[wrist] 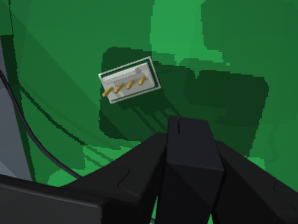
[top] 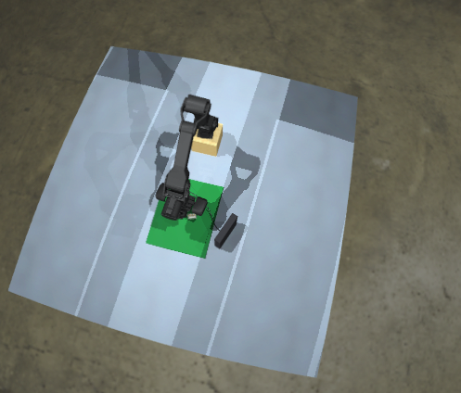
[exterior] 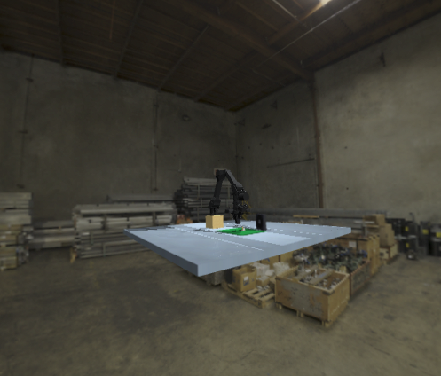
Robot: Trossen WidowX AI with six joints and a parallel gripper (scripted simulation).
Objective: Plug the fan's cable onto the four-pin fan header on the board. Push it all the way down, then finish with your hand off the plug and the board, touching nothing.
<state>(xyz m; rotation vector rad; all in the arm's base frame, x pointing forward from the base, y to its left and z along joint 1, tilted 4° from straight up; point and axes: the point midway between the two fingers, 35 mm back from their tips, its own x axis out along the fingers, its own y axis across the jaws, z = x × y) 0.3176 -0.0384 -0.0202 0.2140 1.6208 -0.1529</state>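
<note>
The green board is 8 cm below my gripper tip and 2 cm ahead of it. From my gripper tip the other things lie so: black plug 1 cm behind, 1 cm above; fan 17 cm to the left, 7 cm ahead, 1 cm below.
</note>
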